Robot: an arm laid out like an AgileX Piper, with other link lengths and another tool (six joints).
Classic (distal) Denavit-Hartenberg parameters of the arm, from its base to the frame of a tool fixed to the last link. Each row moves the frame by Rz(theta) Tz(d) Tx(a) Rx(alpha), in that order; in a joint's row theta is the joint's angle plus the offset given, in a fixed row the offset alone. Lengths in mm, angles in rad.
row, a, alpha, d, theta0
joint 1, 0, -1.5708, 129.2, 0
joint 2, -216.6, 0, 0, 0.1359
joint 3, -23.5, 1.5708, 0, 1.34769
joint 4, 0, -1.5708, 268.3, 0
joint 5, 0, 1.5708, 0, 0
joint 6, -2.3, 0.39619, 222.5, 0.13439
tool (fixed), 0, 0, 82.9, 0
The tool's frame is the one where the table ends.
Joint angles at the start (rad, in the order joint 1, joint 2, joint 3, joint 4, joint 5, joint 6): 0.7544 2.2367 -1.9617 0.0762 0.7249 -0.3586
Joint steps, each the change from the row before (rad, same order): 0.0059 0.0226 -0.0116 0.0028 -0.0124 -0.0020; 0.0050 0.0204 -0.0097 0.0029 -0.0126 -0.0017; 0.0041 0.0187 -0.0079 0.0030 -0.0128 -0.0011; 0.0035 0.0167 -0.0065 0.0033 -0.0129 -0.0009; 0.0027 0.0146 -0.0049 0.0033 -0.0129 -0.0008; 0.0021 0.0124 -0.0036 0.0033 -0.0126 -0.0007; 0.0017 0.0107 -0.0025 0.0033 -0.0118 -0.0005; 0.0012 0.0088 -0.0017 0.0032 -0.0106 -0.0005; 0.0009 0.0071 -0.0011 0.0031 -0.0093 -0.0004; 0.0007 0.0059 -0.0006 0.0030 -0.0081 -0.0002; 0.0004 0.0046 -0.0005 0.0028 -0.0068 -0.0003
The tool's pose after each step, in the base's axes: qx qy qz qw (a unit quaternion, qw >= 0); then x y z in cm. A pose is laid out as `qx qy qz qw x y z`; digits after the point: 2 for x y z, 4 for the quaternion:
-0.3620 0.8489 -0.0498 0.3818 45.79 41.38 1.40
-0.3636 0.8481 -0.0479 0.3825 45.78 41.84 0.82
-0.3644 0.8475 -0.0460 0.3831 45.78 42.24 0.26
-0.3647 0.8471 -0.0441 0.3839 45.79 42.61 -0.24
-0.3646 0.8468 -0.0422 0.3849 45.82 42.92 -0.68
-0.3640 0.8466 -0.0404 0.3862 45.86 43.18 -1.06
-0.3632 0.8465 -0.0387 0.3873 45.90 43.41 -1.39
-0.3623 0.8465 -0.0370 0.3883 45.94 43.60 -1.67
-0.3612 0.8466 -0.0355 0.3893 45.98 43.76 -1.89
-0.3602 0.8468 -0.0341 0.3900 46.01 43.89 -2.08
-0.3591 0.8469 -0.0329 0.3908 46.04 44.00 -2.22

